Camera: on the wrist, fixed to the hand. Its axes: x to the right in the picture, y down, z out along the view.
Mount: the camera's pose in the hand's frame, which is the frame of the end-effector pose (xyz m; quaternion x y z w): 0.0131 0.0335 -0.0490 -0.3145 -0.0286 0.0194 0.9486
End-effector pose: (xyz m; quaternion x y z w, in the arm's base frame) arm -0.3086 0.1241 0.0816 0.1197 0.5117 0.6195 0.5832
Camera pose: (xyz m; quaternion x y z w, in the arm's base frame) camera -0.3690 0.1178 0.0797 -0.0422 0.2716 0.7565 0.5935
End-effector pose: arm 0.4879 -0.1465 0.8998 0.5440 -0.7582 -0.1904 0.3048
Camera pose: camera 0.4940 -0.1455 0.9603 0.4000 -0.6787 -0.4287 0.4423
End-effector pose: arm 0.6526 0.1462 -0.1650 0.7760 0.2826 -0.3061 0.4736
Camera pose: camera 0.6957 0.1795 -0.1381 0.5839 0.3357 -0.2145 0.7073
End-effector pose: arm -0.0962 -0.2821 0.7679 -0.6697 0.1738 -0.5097 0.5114
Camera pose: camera -0.1232 -0.3308 0.7435 -0.8073 0.3235 -0.3998 0.2894
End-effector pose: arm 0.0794 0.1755 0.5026 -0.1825 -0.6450 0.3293 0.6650
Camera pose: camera 0.1199 0.2172 0.4849 -0.3854 -0.7309 0.1276 0.5486
